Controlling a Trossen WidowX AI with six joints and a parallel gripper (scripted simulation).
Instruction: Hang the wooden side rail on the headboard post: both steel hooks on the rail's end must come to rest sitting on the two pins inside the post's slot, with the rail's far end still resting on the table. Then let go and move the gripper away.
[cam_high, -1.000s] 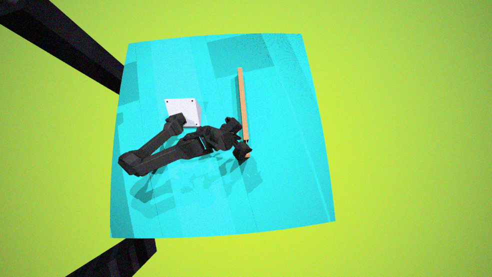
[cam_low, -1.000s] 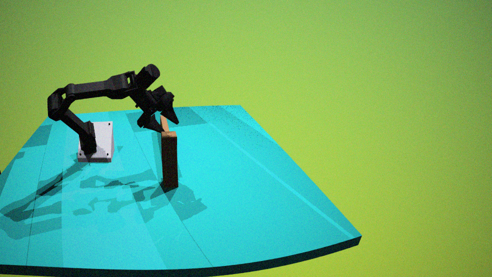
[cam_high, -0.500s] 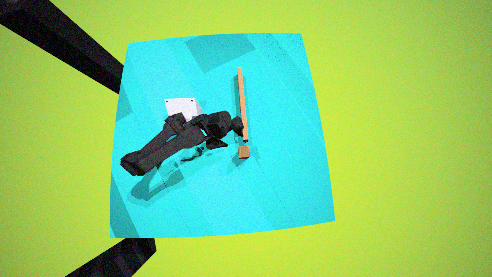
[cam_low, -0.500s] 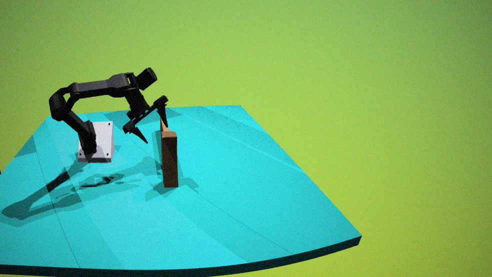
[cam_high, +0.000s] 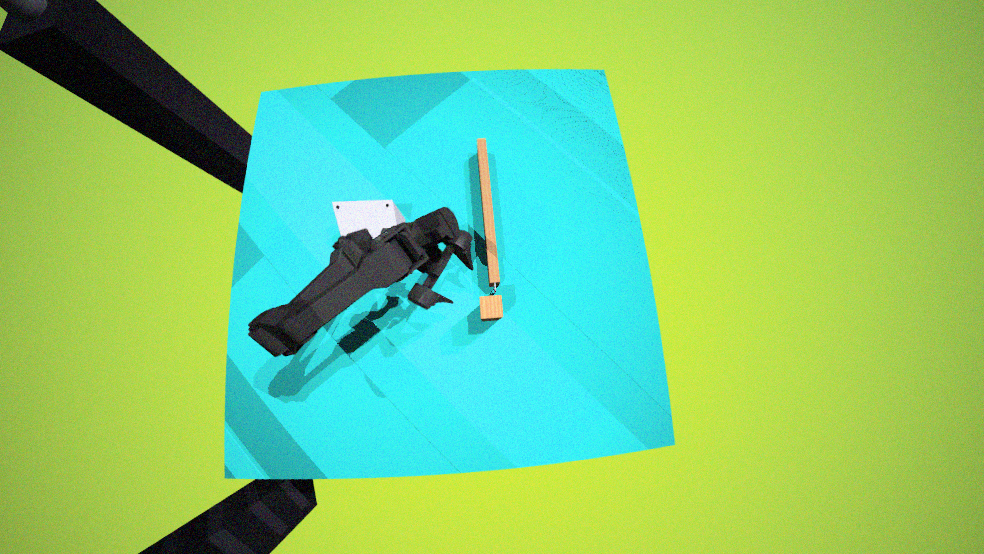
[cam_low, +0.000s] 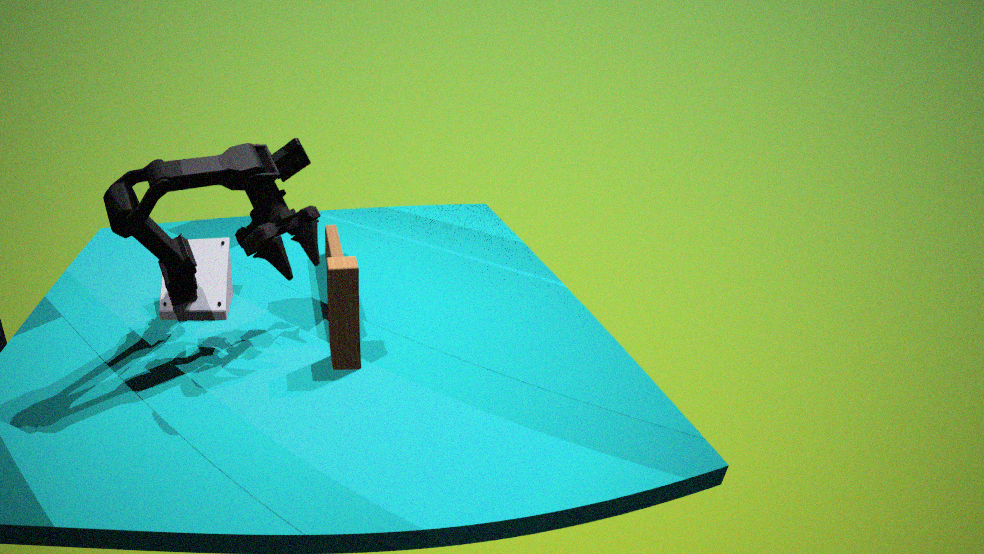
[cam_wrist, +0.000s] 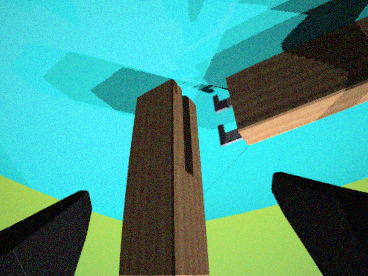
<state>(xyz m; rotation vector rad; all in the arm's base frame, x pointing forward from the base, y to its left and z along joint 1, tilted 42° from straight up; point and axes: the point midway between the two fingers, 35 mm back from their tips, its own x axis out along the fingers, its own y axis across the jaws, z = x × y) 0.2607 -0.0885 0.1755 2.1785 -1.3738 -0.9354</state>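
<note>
The headboard post is 6 cm to the right of my gripper tip, 6 cm below it and 6 cm ahead of it.
</note>
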